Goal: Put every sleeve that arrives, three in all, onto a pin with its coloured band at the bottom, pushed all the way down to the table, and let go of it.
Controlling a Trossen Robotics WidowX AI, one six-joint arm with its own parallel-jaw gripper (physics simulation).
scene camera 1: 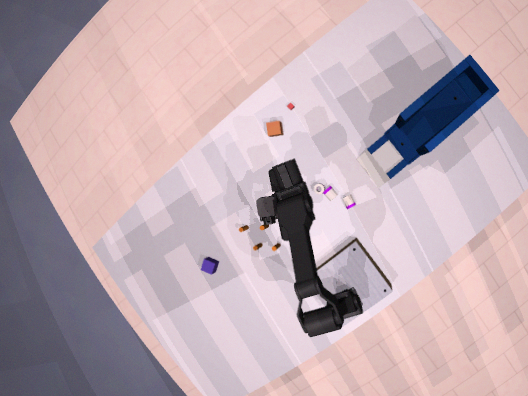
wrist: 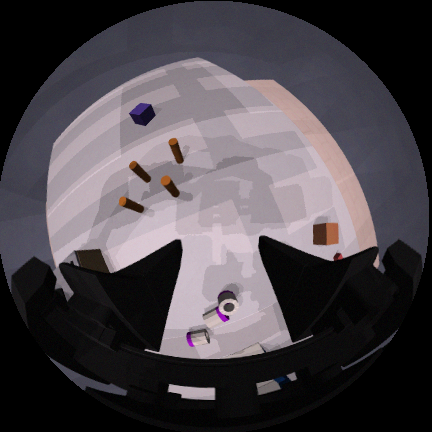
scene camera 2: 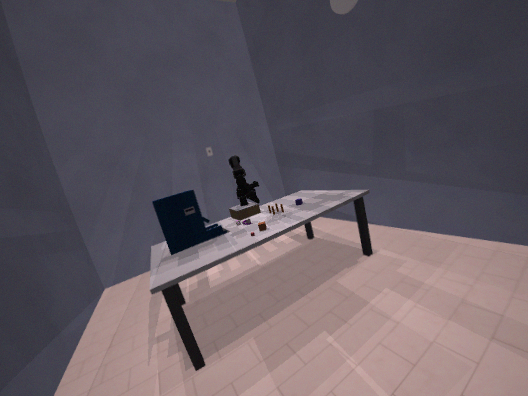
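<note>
One white sleeve point(scene camera 1: 319, 188) point(wrist: 228, 303) stands upright on the table, its purple band at the bottom in the wrist view. A second sleeve point(scene camera 1: 330, 193) point(wrist: 214, 317) lies on its side close beside it. A third sleeve point(scene camera 1: 349, 201) point(wrist: 199, 337) lies a little farther off. Several orange-brown pins stand upright and bare: one pin point(scene camera 1: 243, 228) point(wrist: 176, 151), another pin point(scene camera 1: 257, 246) point(wrist: 140, 171), and others beside them. My gripper point(wrist: 220, 243) is open and empty, high above the table, pointing down. In scene camera 1 its fingers are mostly hidden by the arm.
A blue chute point(scene camera 1: 412, 107) point(scene camera 2: 175, 222) with a white end point(scene camera 1: 387, 156) stands beyond the sleeves. A brown-sided box point(scene camera 1: 345, 270) point(scene camera 2: 245, 213) is under the arm's base. An orange cube point(scene camera 1: 274, 128) point(wrist: 326, 233), a red cube point(scene camera 1: 291, 106) and a purple cube point(scene camera 1: 210, 265) point(wrist: 142, 114) lie on the table.
</note>
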